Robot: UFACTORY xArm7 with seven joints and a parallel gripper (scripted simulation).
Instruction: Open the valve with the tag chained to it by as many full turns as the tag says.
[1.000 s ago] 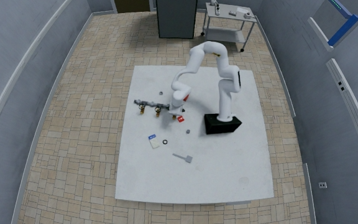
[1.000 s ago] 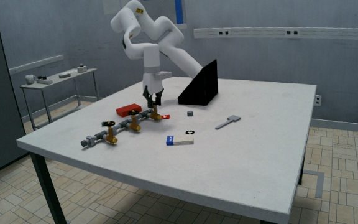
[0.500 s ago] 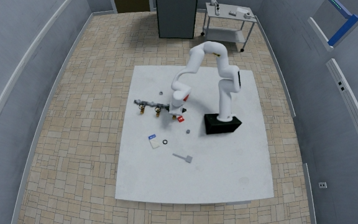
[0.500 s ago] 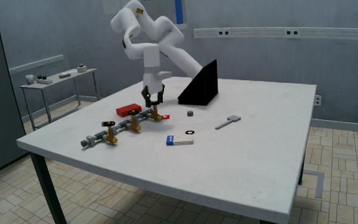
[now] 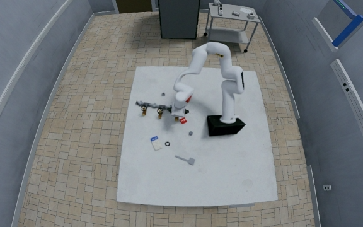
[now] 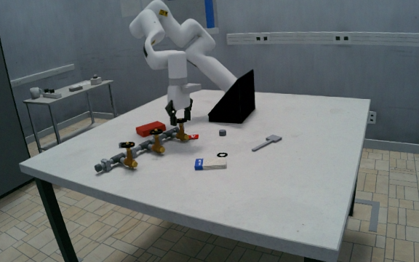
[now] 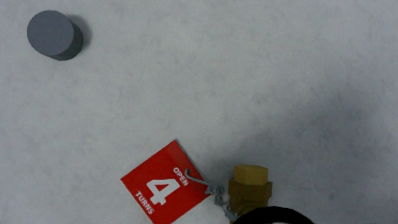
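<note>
Right now the red tag is 90 mm below my hand, 40 mm behind it and 30 mm to the left of it. The rest, counted from my hand: white box 200 mm to the left, 190 mm ahead, 90 mm below; red block 210 mm to the right, 80 mm below, 80 mm behind; grey flat tool 360 mm to the left, 90 mm below, 30 mm behind.
</note>
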